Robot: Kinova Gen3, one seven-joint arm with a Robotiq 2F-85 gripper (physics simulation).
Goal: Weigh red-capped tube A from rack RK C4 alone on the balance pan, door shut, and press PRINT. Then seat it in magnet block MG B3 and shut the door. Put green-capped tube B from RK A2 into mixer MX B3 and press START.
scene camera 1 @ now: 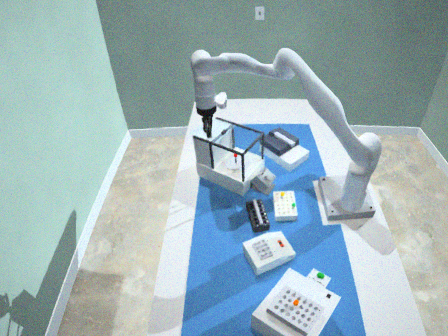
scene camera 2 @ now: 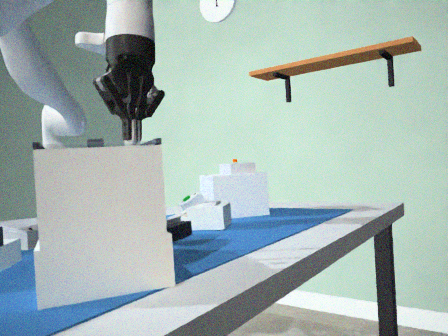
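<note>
My gripper [scene camera 1: 209, 135] [scene camera 2: 132, 139] is shut and empty. It points down, its fingertips at the top edge of the balance [scene camera 1: 220, 177] [scene camera 2: 102, 225], at the end away from the grey keypad unit [scene camera 1: 264, 180]. Red-capped tube A [scene camera 1: 236, 156] stands upright on the pan inside the glass chamber. A small dark handle [scene camera 1: 224, 132] is on the chamber's top; whether the door is fully shut is unclear. Green-capped tube B [scene camera 1: 294, 205] stands in the white rack [scene camera 1: 285, 218]. The black block with a silver bar [scene camera 1: 258, 215] sits beside the rack.
A yellow-capped tube [scene camera 1: 282, 194] is in the rack. A white block unit with a red switch [scene camera 1: 270, 265] [scene camera 2: 215, 217] lies nearer scene camera 1. Beyond it is a larger white machine [scene camera 1: 265, 317] [scene camera 2: 245, 195] with an orange-capped tube [scene camera 1: 296, 302] and green button [scene camera 1: 320, 275]. A dark-topped device [scene camera 1: 281, 142] stands behind.
</note>
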